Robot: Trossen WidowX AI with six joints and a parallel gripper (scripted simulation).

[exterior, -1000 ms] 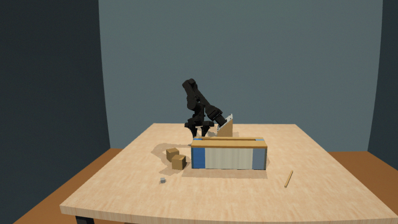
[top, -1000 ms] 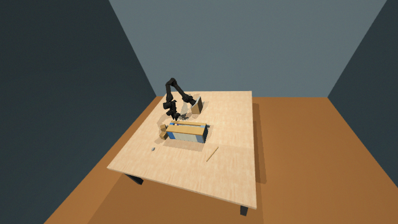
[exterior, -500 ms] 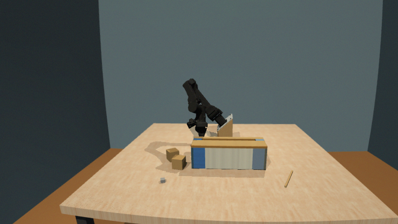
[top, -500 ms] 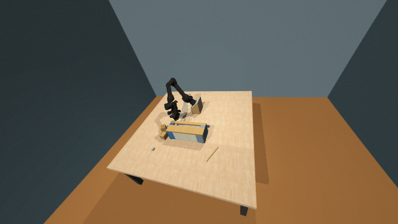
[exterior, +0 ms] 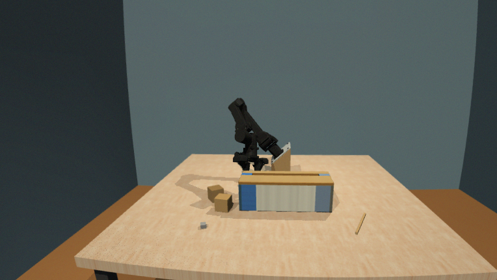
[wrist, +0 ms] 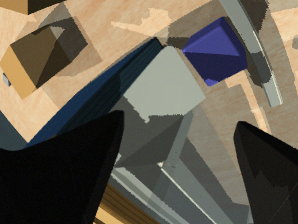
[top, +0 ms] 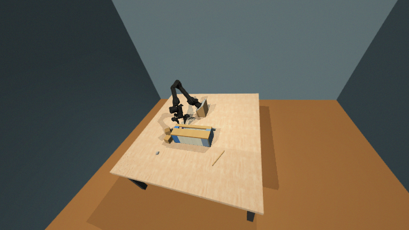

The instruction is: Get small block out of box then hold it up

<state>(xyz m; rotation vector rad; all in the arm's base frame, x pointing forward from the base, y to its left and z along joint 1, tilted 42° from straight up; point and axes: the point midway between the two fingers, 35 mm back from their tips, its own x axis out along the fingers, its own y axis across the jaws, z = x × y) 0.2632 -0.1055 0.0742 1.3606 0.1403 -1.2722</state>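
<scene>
The purple-blue block is 70 mm below my gripper tip, 20 mm behind it and 10 mm to the right of it. From my gripper tip the other things lie so: box (160 mm to the left, 60 mm ahead, 20 mm below); thin wooden stick (440 mm to the left, 270 mm ahead, 80 mm below); tiny grey cube (320 mm ahead, 150 mm to the right, 70 mm below).
</scene>
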